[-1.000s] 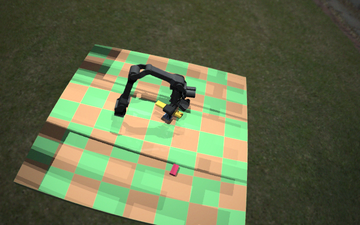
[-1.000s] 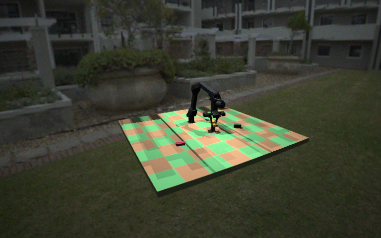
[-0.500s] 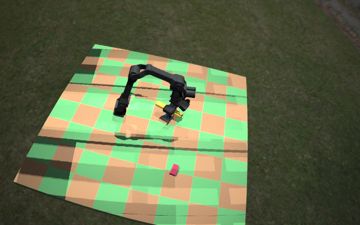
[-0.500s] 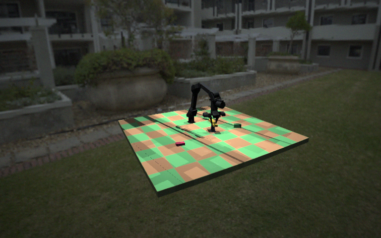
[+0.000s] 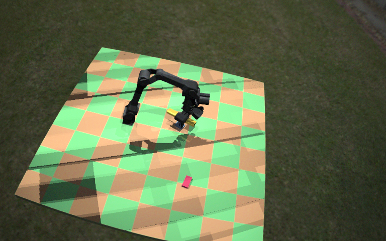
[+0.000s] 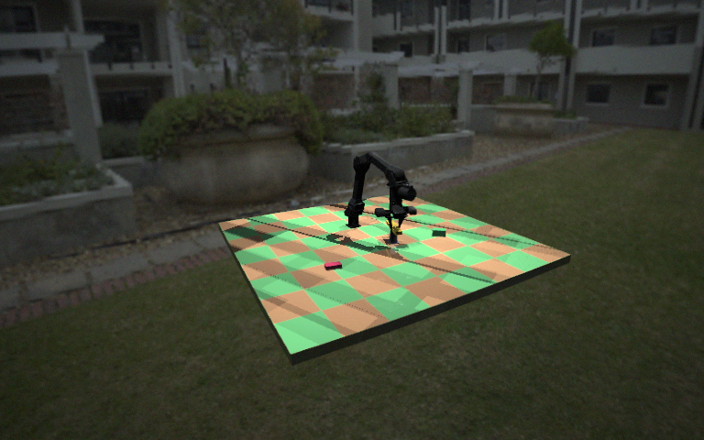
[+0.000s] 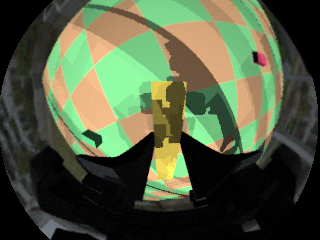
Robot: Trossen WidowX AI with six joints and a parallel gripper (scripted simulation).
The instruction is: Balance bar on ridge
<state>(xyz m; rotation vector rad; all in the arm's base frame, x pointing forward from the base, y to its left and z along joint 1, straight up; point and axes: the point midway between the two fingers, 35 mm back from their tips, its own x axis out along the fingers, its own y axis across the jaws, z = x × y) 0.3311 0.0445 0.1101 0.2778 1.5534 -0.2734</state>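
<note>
Right now my gripper tip is 30 mm past the yellow bar and 10 mm to the right of it. From my gripper tip the other things lie so: magenta block (80 mm ahead, 360 mm to the right, 70 mm below); then dark green block (20 mm ahead, 250 mm to the left, 60 mm below).
</note>
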